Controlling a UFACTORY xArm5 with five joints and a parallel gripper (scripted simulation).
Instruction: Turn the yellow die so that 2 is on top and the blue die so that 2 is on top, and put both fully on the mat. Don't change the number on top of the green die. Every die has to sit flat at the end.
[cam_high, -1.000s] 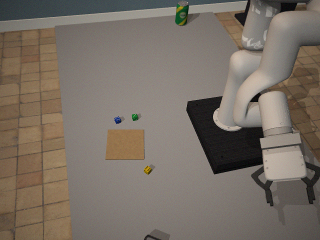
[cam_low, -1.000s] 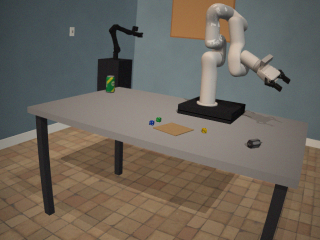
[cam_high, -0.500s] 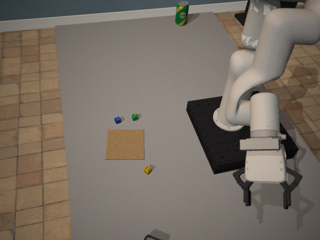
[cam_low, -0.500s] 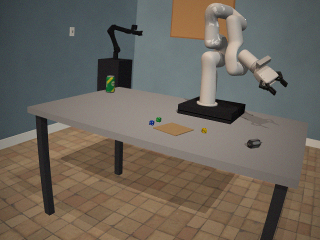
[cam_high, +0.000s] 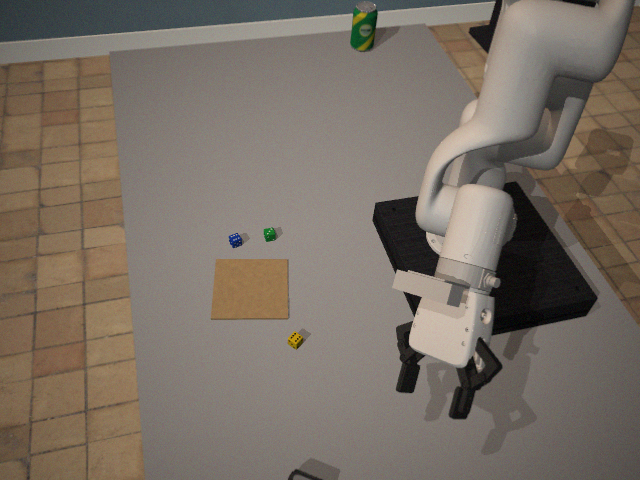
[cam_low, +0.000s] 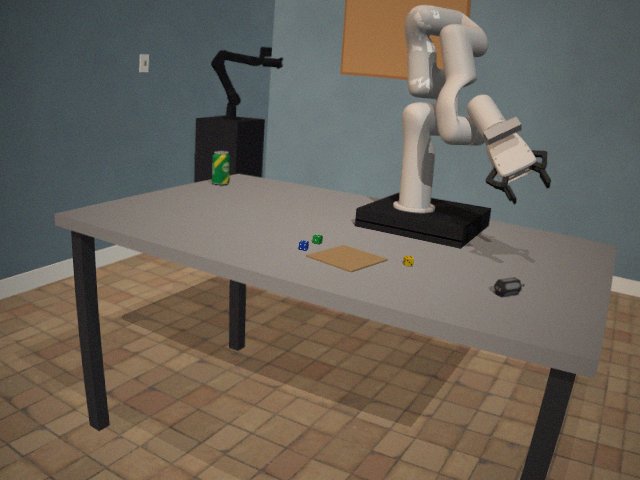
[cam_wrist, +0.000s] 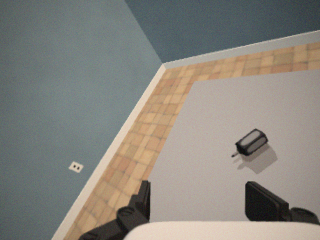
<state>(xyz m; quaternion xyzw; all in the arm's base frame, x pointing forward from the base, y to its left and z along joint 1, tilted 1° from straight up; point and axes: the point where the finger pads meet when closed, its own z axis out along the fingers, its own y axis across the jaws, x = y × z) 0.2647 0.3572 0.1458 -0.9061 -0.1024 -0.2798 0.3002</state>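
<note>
Right now the yellow die is 100 mm ahead of my hand, 250 mm to the right of it and 200 mm below it. From my hand the other things lie so: blue die: 150 mm ahead, 510 mm to the right, 200 mm below; then green die: 80 mm ahead, 510 mm to the right, 200 mm below; then mat: 150 mm ahead, 390 mm to the right, 210 mm below.
</note>
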